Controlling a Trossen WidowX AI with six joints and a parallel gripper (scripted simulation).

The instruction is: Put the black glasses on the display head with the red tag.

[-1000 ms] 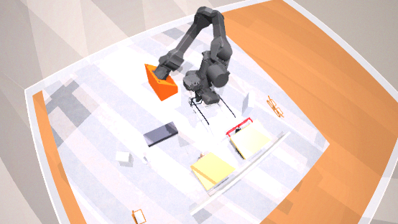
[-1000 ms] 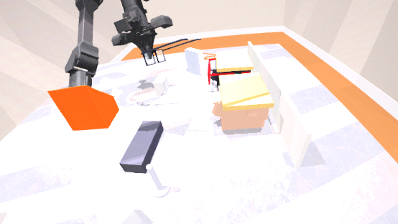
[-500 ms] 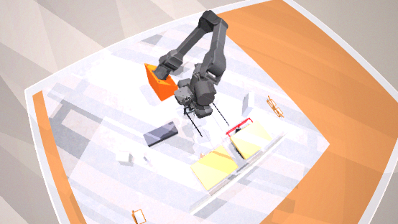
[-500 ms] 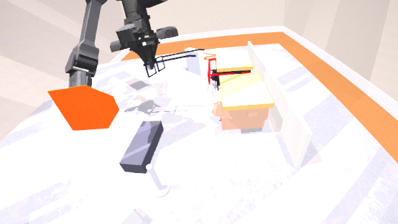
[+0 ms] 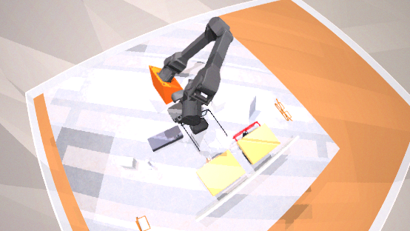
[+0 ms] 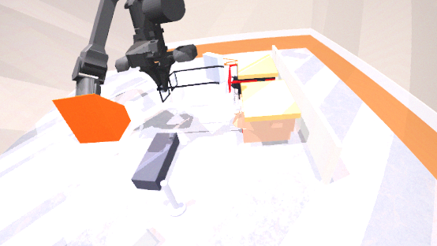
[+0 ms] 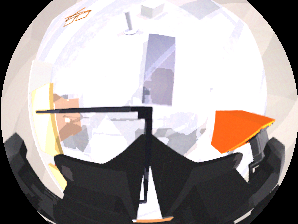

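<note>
My gripper tip is 4 cm past the dark grey box, 10 cm to the left of it and 13 cm above it. From my gripper tip the other things lie so: display head 23 cm ahead, 21 cm to the left, 9 cm below; pale see-through panel 35 cm ahead, 9 cm to the left, 9 cm below; white post 2 cm ahead, 23 cm to the right, 12 cm below.
</note>
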